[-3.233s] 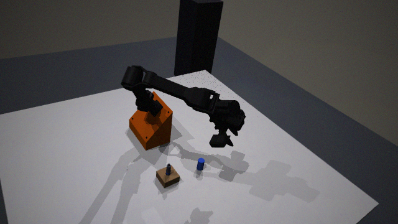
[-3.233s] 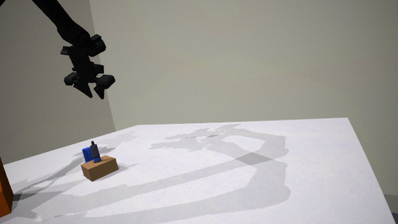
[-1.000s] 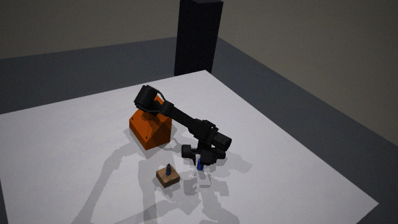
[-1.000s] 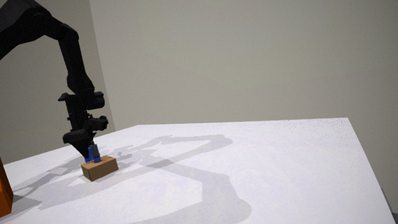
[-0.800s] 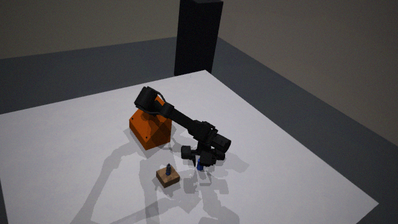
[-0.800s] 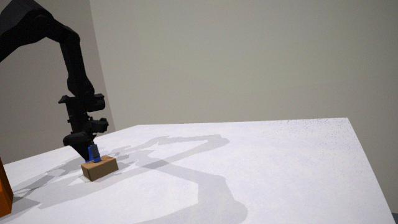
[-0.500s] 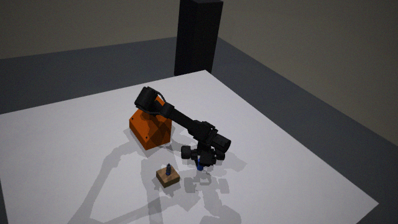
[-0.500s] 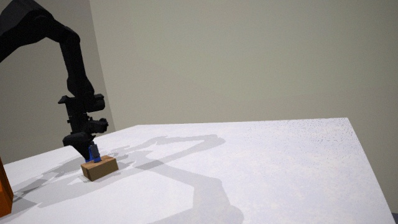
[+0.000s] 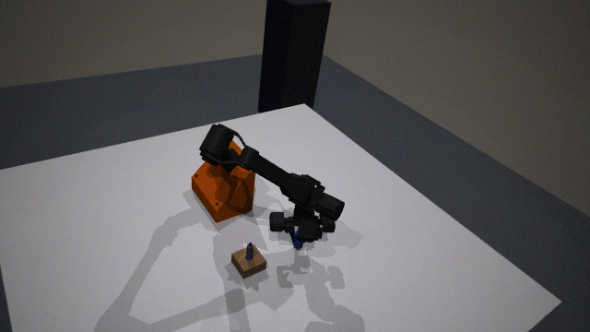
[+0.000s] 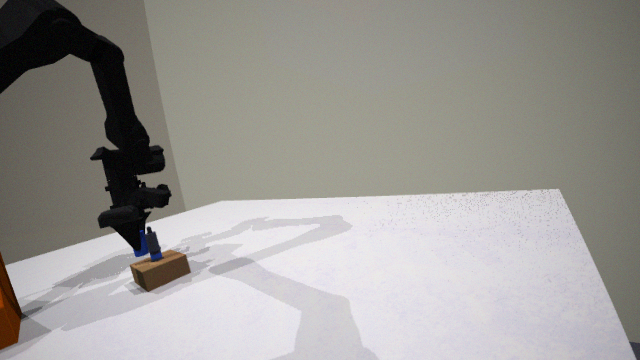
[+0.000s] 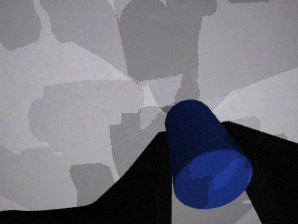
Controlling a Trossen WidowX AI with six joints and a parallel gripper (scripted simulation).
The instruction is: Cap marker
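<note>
Now: the holder block 1 cm behind my gripper tip, 16 cm to the right of it and 1 cm below it. The rest, counted from my gripper tip: blue cap (1 cm above).
</note>
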